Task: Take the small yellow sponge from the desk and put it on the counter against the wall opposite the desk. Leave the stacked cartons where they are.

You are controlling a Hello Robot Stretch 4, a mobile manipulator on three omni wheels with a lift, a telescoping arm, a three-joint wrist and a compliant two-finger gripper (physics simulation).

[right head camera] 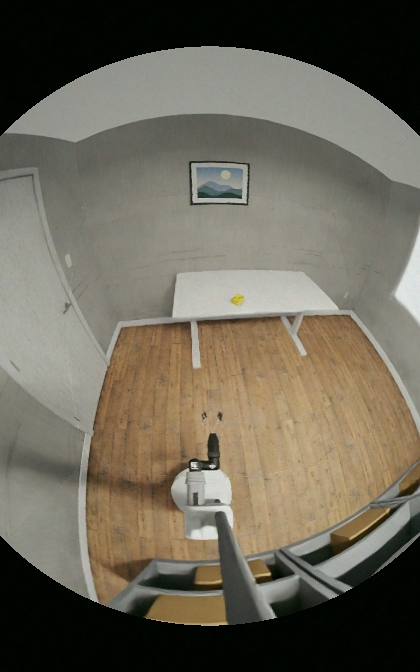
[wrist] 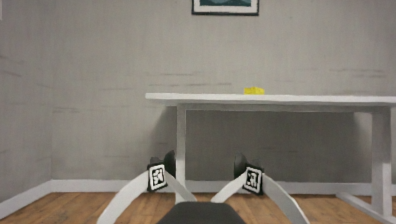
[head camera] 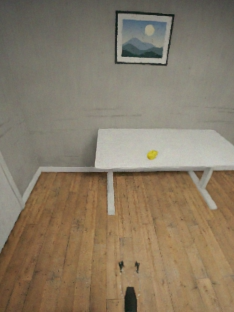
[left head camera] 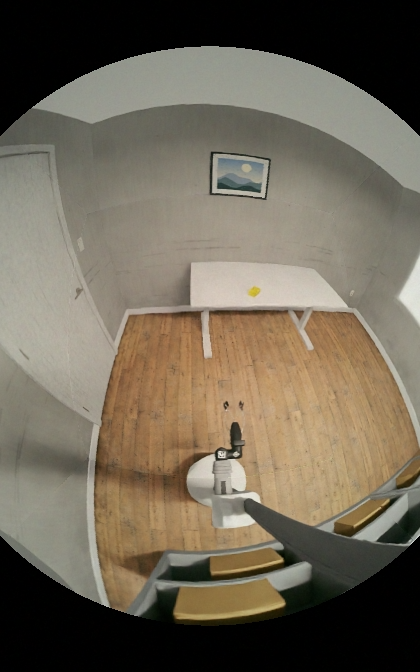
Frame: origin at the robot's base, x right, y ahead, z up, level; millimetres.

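Seen in the pictures: end effector, tool point: [right head camera: 211,414] [wrist: 205,167] [head camera: 129,264] [left head camera: 233,403].
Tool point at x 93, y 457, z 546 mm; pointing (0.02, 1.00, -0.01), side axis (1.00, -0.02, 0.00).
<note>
A point is followed by its place in that frame.
A small yellow sponge [head camera: 152,154] {y 1282, x 343, z 737 mm} [left head camera: 254,291] {y 1272, x 340, z 738 mm} [right head camera: 237,299] {y 1269, x 343, z 738 mm} [wrist: 254,91] {y 1255, x 337, z 716 mm} lies on the white desk [head camera: 120,145] {y 1506, x 60, z 692 mm} [left head camera: 215,285] {y 1418, x 38, z 692 mm} [right head camera: 200,295] {y 1415, x 54, z 693 mm} [wrist: 210,98] {y 1160, x 122, z 673 mm}, near the middle of its top in the head camera view. My gripper [head camera: 129,267] {y 457, x 93, z 546 mm} [left head camera: 234,405] {y 457, x 93, z 546 mm} [right head camera: 212,416] {y 457, x 93, z 546 mm} [wrist: 205,167] {y 457, x 93, z 546 mm} is open and empty, held over the floor in front of the desk, well apart from it. In the wrist view its fingertips show lower than the desk top. The counter does not show clearly in these views.
A grey shelf unit [left head camera: 165,567] {y -732, x -356, z 198 mm} [right head camera: 150,575] {y -727, x -356, z 217 mm} with brown cartons [left head camera: 246,563] {y -667, x 158, z 263 mm} [right head camera: 207,576] {y -672, x 10, z 250 mm} stands behind my base. A white door [left head camera: 35,240] {y 939, x -1061, z 1428 mm} [right head camera: 30,260] {y 999, x -1063, z 1393 mm} is at the left. A framed picture [head camera: 144,38] {y 1943, x 269, z 1650 mm} hangs above the desk.
</note>
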